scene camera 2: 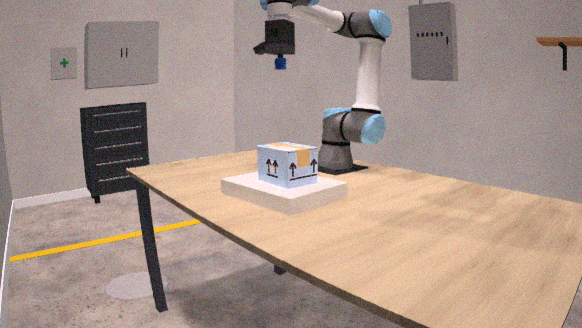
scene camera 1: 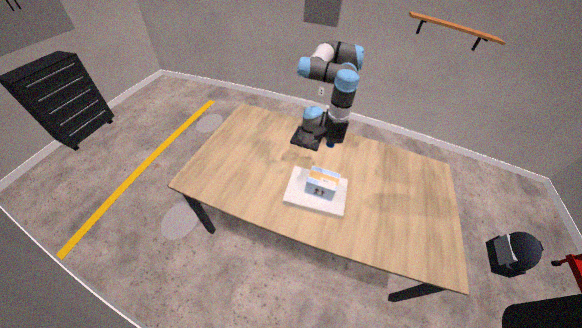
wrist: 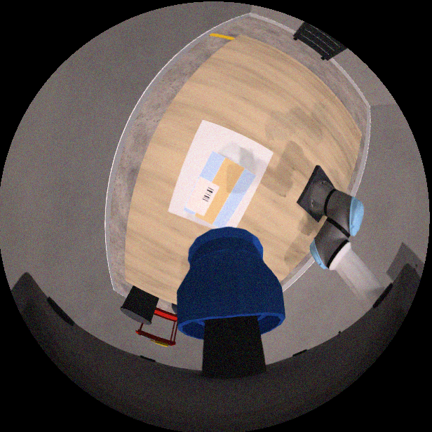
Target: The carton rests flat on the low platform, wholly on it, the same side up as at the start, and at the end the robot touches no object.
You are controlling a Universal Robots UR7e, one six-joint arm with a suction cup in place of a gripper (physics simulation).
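Places are measured from the arm's base along level axes (x ahead, y left, z up), in centimetres.
Pixels of known places: hand at its tool point: (scene camera 2: 280, 69) (scene camera 1: 330, 144); arm's base at its link origin: (scene camera 2: 334, 164) (scene camera 1: 308, 138).
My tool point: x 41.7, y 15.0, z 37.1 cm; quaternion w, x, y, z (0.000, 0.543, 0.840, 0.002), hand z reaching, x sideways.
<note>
For each thing: its middle in the pictures, then the offset to it from my tool point. Level surfaces: height alone.
- light blue carton at the middle of its body: (scene camera 2: 286, 163) (scene camera 1: 322, 183) dy +1.5, dx -0.7, dz -28.6 cm
- low white platform at the middle of its body: (scene camera 2: 282, 188) (scene camera 1: 316, 191) dy -0.2, dx -0.2, dz -36.4 cm
- wooden table at its surface level: dz -38.8 cm
The light blue carton (scene camera 1: 322, 184) (scene camera 2: 287, 166) (wrist: 222, 187) with orange tape and a white barcode label on top lies flat on the low white platform (scene camera 1: 312, 204) (scene camera 2: 260, 195) (wrist: 195, 145). Its arrows point up in the scene camera 2 view. Platform surface shows around the carton, which looks wholly on it. My gripper, a blue suction cup (scene camera 1: 330, 145) (scene camera 2: 280, 63) (wrist: 226, 242), hangs high above the carton, clear of it, open and holding nothing. In the wrist view the cup covers part of the view near the carton's lower edge.
The platform stands on the wooden table (scene camera 1: 400, 210) (scene camera 2: 450, 240) (wrist: 165, 250). The arm's base (scene camera 1: 306, 138) (scene camera 2: 336, 157) (wrist: 316, 192) stands behind the platform. A black drawer cabinet (scene camera 1: 60, 97) (scene camera 2: 116, 147) stands on the floor beyond the table.
</note>
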